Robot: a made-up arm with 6 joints.
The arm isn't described. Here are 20 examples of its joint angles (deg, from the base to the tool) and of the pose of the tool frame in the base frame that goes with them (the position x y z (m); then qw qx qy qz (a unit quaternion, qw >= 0)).
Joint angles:
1: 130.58 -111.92 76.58 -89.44 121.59 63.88
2: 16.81 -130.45 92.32 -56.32 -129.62 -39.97
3: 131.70 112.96 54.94 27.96 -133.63 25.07
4: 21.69 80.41 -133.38 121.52 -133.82 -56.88
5: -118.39 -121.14 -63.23 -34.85 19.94 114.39
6: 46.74 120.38 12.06 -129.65 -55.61 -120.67
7: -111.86 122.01 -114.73 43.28 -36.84 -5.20
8: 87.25 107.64 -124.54 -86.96 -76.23 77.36
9: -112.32 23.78 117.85 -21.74 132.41 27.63
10: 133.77 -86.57 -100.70 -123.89 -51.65 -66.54
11: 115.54 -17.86 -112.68 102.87 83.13 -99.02
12: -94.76 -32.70 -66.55 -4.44 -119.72 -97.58
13: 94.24 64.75 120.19 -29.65 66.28 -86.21
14: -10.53 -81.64 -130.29 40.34 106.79 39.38
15: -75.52 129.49 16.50 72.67 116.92 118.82
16: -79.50 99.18 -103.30 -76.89 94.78 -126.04
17: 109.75 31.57 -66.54 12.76 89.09 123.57
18: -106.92 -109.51 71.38 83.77 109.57 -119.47
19: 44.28 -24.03 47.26 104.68 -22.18 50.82
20: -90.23 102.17 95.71 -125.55 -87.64 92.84
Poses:
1: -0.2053 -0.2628 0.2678 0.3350 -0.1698 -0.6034 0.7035
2: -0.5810 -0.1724 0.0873 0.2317 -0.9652 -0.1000 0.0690
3: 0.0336 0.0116 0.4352 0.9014 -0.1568 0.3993 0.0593
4: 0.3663 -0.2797 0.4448 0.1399 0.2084 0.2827 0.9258
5: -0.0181 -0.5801 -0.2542 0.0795 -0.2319 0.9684 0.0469
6: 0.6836 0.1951 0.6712 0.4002 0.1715 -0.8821 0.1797
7: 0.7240 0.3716 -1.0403 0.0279 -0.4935 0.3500 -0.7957
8: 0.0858 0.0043 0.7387 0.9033 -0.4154 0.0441 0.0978
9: -0.3818 0.1981 -0.6435 0.4166 -0.8641 -0.2509 -0.1298
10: -0.5358 -0.4563 0.1505 0.8690 -0.4369 -0.2092 0.1010
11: -0.6269 -0.7655 0.5757 0.2436 -0.7720 -0.5599 -0.1766
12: -1.1788 0.0016 -0.0234 0.2451 -0.8192 0.4585 -0.2421
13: 0.1935 -0.8225 0.1051 0.1955 0.1530 0.4927 0.8340
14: -0.2321 0.3039 0.0936 0.0386 -0.3617 -0.0415 0.9306
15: 0.4268 0.3792 -0.0582 0.6427 -0.7488 0.1538 0.0512
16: 0.5648 0.5453 0.0060 0.3182 -0.0605 -0.9435 -0.0703
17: -0.2727 -0.5898 0.2719 0.8844 -0.3517 0.0351 -0.3047
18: -0.4132 -0.4916 0.2316 0.2636 -0.9478 -0.0814 -0.1599
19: 0.1152 -0.2426 0.3083 0.0495 -0.2296 0.3950 -0.8881
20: 0.2226 0.5912 0.1202 0.9552 -0.2801 0.0055 -0.0950
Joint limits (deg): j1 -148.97..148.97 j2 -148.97..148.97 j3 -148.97..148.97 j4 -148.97..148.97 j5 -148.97..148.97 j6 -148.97..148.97
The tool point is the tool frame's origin. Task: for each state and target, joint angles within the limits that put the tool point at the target. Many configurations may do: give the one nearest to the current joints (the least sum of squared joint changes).
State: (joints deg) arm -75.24 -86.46 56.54 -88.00 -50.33 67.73
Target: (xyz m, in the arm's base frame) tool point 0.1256 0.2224 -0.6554
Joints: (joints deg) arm -25.44 -117.85 36.65 -112.75 -31.47 65.40
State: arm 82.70 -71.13 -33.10 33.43 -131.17 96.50
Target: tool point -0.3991 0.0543 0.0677
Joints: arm 93.00 -54.90 -38.00 64.29 -148.97 115.45
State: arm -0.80 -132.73 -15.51 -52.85 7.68 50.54
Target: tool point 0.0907 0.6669 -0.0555
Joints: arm 10.62 -137.64 -22.59 -66.24 22.01 55.80
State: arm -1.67 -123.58 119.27 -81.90 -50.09 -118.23
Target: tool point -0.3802 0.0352 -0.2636
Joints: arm 20.03 -130.91 138.89 -75.92 -53.39 -137.49
